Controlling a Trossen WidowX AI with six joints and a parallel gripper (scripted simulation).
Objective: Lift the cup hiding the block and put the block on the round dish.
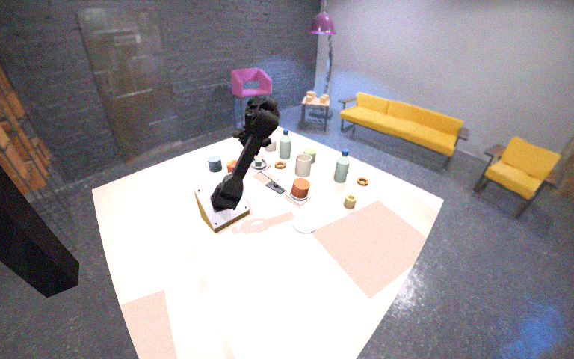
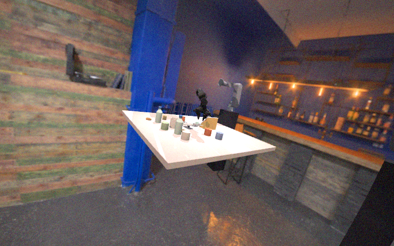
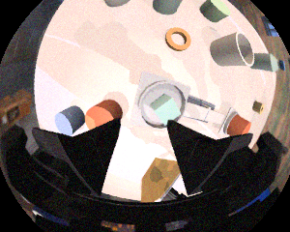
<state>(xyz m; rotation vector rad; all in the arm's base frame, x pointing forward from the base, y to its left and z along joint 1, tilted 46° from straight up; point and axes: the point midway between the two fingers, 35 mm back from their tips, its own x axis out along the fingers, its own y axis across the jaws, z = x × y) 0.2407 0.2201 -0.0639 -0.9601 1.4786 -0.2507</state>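
Right now the teal block is 4 cm below my gripper tip, 3 cm to the right of it and 2 cm ahead of it. Also, from my gripper tip: balance 14 cm to the right, 10 cm below, 5 cm ahead; balance beam 15 cm to the right, 9 cm below, 5 cm ahead; orange cup 9 cm to the left, 9 cm below, 8 cm behind.
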